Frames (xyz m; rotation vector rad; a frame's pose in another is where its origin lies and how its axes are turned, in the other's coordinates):
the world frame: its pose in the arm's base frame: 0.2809 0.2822 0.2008 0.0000 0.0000 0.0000
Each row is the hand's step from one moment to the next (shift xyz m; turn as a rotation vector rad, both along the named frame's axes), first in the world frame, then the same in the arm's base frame.
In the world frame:
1: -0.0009 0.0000 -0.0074 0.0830 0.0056 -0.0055
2: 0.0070 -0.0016 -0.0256 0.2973 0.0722 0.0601
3: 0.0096 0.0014 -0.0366 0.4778 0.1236 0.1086
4: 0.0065 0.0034 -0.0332 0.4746 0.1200 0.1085
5: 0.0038 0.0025 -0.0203 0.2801 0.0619 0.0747
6: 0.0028 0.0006 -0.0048 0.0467 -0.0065 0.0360
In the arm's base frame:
1: -0.0009 0.0000 -0.0074 0.0830 0.0056 -0.0055
2: 0.0070 -0.0016 -0.0256 0.2973 0.0722 0.0601
3: 0.0096 0.0014 -0.0366 0.4778 0.1236 0.1086
4: 0.0065 0.0034 -0.0332 0.4746 0.1200 0.1085
5: 0.0038 0.0025 -0.0203 0.2801 0.0619 0.0747
6: 0.0028 0.0006 -0.0048 0.0467 -0.0065 0.0360

